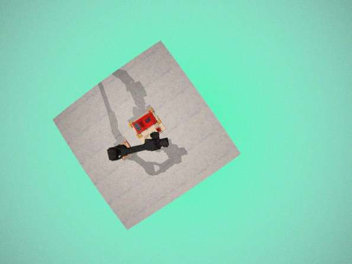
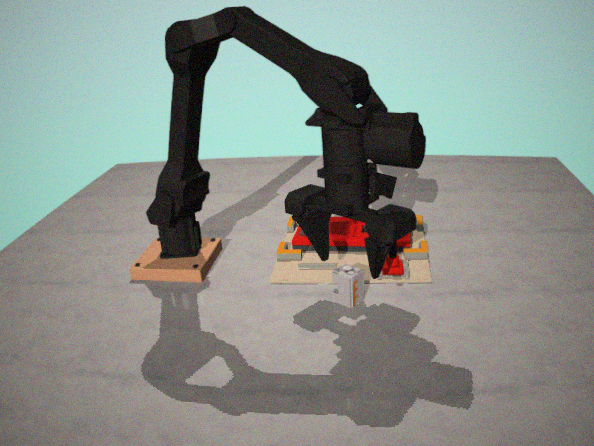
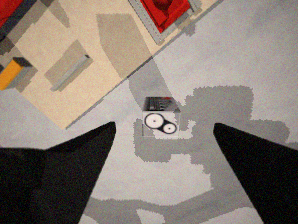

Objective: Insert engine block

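The grey engine block lies 10 mm behind my gripper tip and 30 mm below it. From my gripper tip the other things lie so: beige baseplate: 40 mm ahead, 180 mm to the left, 40 mm below; black upright peg: 70 mm ahead, 70 mm to the left, 20 mm below.
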